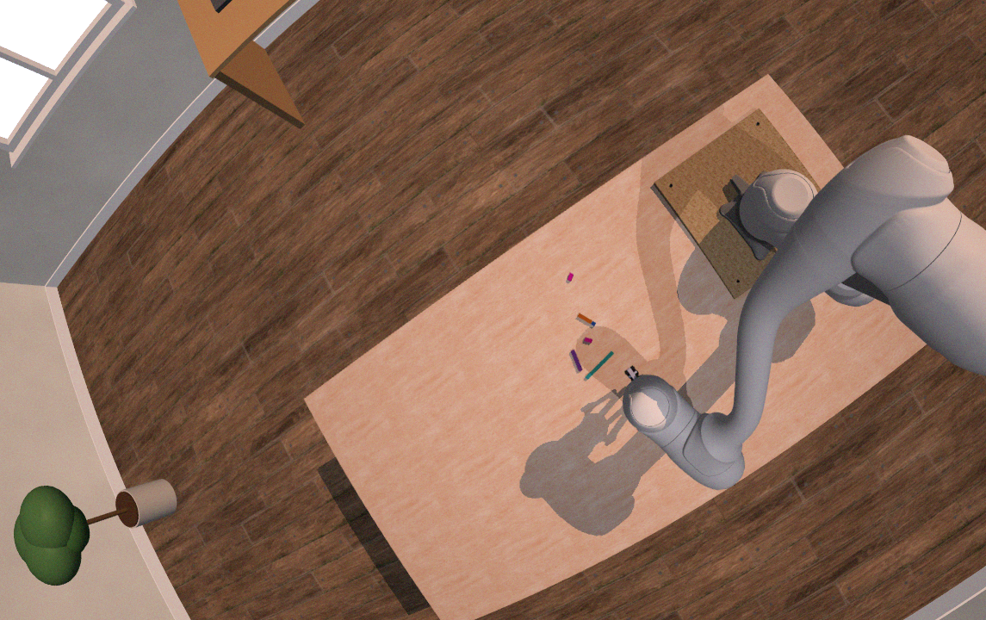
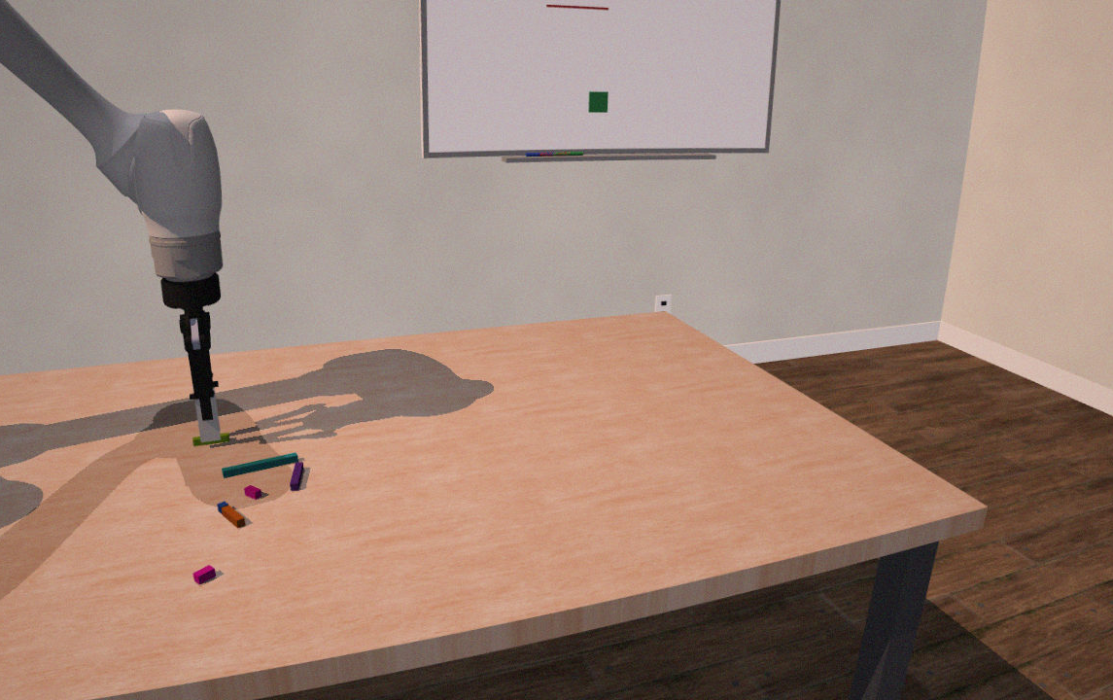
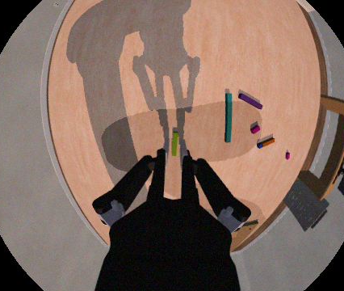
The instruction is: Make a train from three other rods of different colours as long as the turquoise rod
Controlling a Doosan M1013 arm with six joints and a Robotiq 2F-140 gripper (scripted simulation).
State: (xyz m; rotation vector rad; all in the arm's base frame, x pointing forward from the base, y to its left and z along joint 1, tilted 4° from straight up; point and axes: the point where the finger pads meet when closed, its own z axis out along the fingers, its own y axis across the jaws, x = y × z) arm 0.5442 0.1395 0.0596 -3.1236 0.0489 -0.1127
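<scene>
The lime rod is 40 mm below my hand. From my hand the other things lie so: purple rod: 100 mm ahead, 150 mm to the right, 40 mm below; then turquoise rod: 60 mm ahead, 110 mm to the right, 40 mm below; then blue rod: 200 mm to the right, 40 mm below.
</scene>
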